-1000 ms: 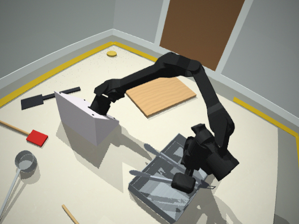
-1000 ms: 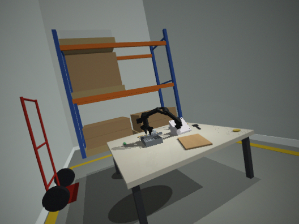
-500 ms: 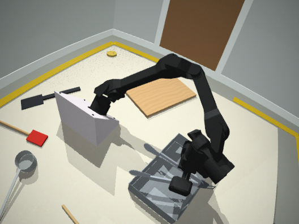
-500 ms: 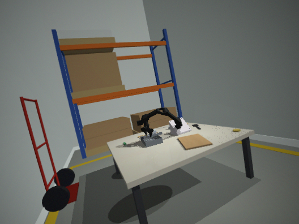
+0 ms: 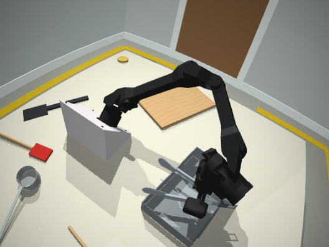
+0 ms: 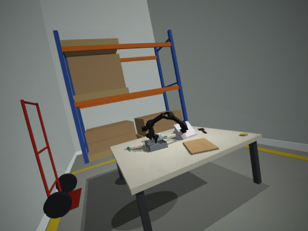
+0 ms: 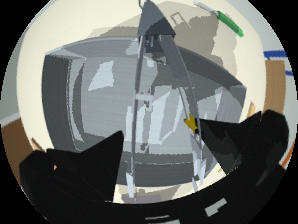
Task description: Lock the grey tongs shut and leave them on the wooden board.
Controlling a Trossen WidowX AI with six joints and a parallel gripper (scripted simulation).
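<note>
My gripper tip is 10 mm past the roasting tin, 20 mm to the right of it and 10 mm above it. Round my gripper tip: red spatula (620 mm behind, 180 mm to the right, 30 mm below); then black spatula (720 mm behind, 40 mm to the left, 30 mm below); then wooden board (270 mm behind, 450 mm to the left, 30 mm below).
</note>
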